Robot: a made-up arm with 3 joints. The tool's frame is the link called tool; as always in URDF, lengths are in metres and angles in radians. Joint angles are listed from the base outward.
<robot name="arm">
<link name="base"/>
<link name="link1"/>
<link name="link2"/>
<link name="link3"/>
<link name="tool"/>
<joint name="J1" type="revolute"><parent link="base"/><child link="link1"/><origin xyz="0 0 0.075" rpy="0 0 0"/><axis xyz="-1 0 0"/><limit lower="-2.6" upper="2.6"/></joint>
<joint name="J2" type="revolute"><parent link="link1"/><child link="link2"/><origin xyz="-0.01 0.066 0.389" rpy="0 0 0"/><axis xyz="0 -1 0"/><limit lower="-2.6" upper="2.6"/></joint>
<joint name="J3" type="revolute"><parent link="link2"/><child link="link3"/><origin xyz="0.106 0.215 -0.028" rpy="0 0 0"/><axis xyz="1 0 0"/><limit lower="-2.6" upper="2.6"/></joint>
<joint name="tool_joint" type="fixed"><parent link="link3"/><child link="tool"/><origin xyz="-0.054 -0.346 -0.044" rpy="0 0 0"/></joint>
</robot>
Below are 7 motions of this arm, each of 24 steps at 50 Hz.
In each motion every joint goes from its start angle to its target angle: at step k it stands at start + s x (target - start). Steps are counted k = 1, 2, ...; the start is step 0. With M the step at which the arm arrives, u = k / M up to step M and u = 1 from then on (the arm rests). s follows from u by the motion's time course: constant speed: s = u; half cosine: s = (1 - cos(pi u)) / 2; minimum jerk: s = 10 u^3 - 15 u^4 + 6 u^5.
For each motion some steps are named. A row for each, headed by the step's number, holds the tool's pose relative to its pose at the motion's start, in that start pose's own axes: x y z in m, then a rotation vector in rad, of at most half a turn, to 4 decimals.
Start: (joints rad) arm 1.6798 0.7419 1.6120
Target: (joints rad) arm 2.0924 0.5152 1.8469
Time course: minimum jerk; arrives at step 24
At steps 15, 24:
15: -0.1416 -0.0819 -0.0713 -0.0672 0.1611 -0.1845
24: -0.1992 -0.1136 -0.0833 -0.1017 0.2039 -0.2580

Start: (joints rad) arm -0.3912 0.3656 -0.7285
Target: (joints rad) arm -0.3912 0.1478 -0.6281
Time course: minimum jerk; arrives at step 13
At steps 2, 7, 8, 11, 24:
2: 0.0010 0.0003 -0.0012 0.0029 0.0046 0.0041
7: 0.0186 0.0082 -0.0255 0.0573 0.0953 0.0802
8: 0.0222 0.0105 -0.0318 0.0710 0.1188 0.0986
11: 0.0284 0.0153 -0.0440 0.0972 0.1646 0.1331
24: 0.0290 0.0158 -0.0453 0.1000 0.1697 0.1367

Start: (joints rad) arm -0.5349 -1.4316 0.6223
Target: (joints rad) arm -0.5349 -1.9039 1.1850
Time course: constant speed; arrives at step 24
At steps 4, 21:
4: -0.0228 0.0038 -0.0348 0.0937 0.0618 -0.0488
21: -0.1482 0.0673 -0.1508 0.4853 0.2696 -0.3186

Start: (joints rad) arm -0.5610 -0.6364 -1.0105
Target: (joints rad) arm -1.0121 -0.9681 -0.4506
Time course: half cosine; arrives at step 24
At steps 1, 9, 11, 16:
1: 0.0003 -0.0005 -0.0017 0.0039 -0.0002 0.0018
9: 0.0216 -0.0173 -0.1224 0.2802 -0.0090 0.1352
11: 0.0307 -0.0150 -0.1702 0.3917 -0.0086 0.1932
16: 0.0505 0.0109 -0.2803 0.6615 0.0038 0.3452

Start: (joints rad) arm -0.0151 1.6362 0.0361
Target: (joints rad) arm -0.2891 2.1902 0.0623
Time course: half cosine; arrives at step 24
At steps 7, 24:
7: 0.0050 -0.0238 0.0055 -0.0013 -0.1103 -0.0490
24: 0.0067 -0.1262 0.0392 -0.0678 -0.5626 -0.2340

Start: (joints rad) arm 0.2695 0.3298 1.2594
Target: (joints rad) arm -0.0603 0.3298 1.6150
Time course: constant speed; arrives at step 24
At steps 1, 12, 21, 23, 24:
1: 0.0010 0.0032 -0.0035 0.0278 -0.0042 -0.0013
12: 0.0146 0.0502 -0.0361 0.3338 -0.0523 -0.0118
21: 0.0292 0.1028 -0.0508 0.5839 -0.0934 -0.0147
23: 0.0329 0.1159 -0.0521 0.6395 -0.1027 -0.0146
24: 0.0347 0.1226 -0.0525 0.6673 -0.1074 -0.0144

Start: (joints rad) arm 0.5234 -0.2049 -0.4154
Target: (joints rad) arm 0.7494 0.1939 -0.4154
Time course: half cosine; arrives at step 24
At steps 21, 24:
21: -0.0306 0.0877 0.0548 -0.2187 -0.3485 -0.1568
24: -0.0318 0.0915 0.0563 -0.2275 -0.3628 -0.1614

